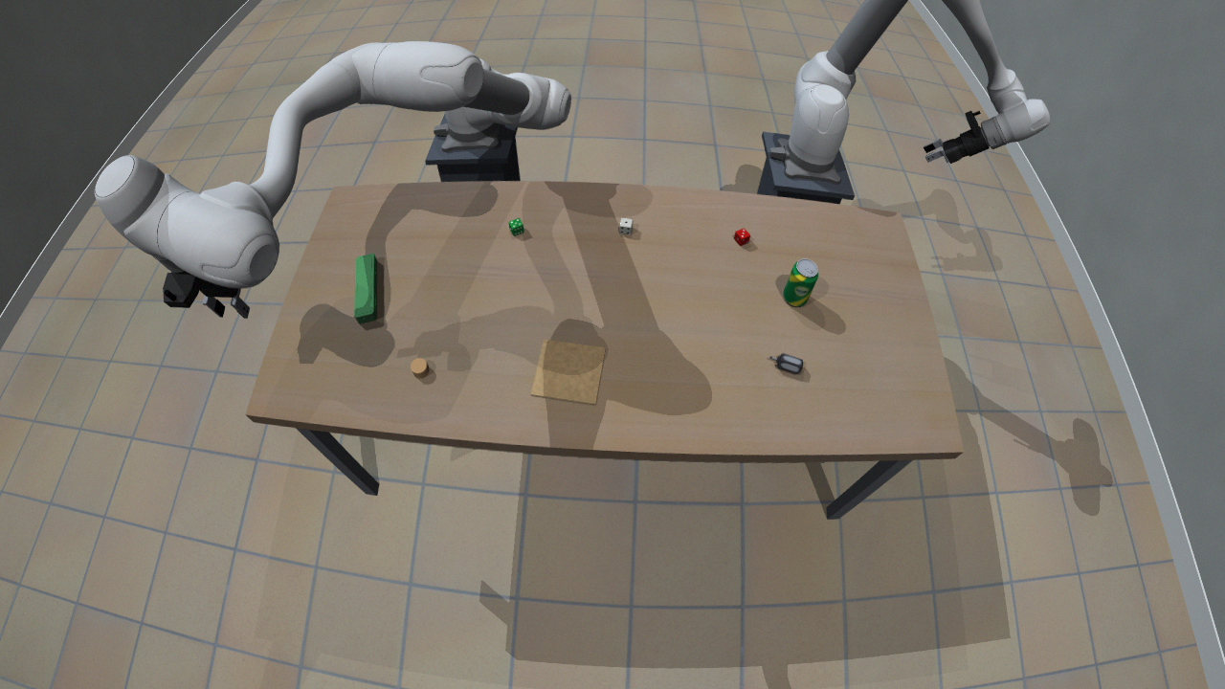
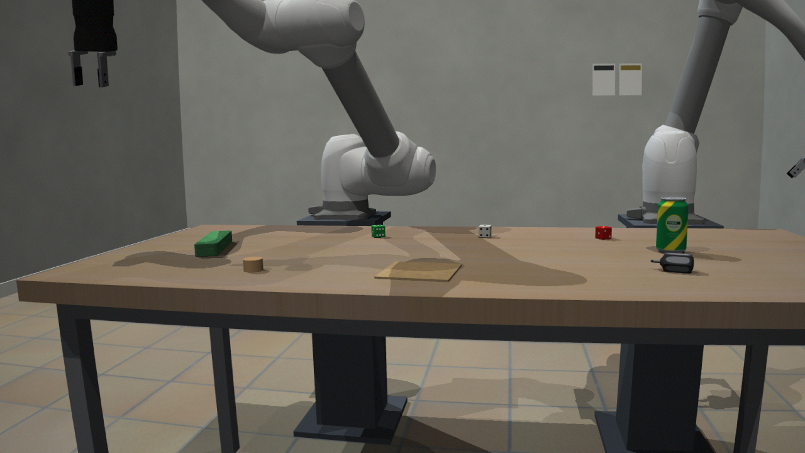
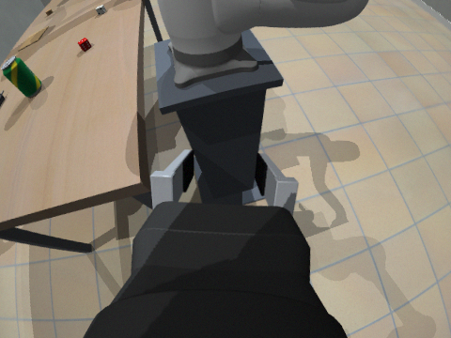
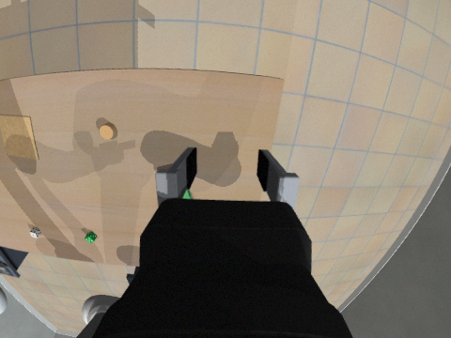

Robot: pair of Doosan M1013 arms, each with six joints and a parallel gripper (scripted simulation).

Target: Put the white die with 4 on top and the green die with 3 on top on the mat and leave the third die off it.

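Note:
The green die is 560 mm behind my right hand, 410 mm to the left of it and 380 mm below it. Also, from my right hand: tan mat 160 mm behind, 600 mm to the left, 390 mm below; wooden disc 120 mm behind, 270 mm to the left, 380 mm below; green box 330 mm behind, 50 mm to the left, 380 mm below.

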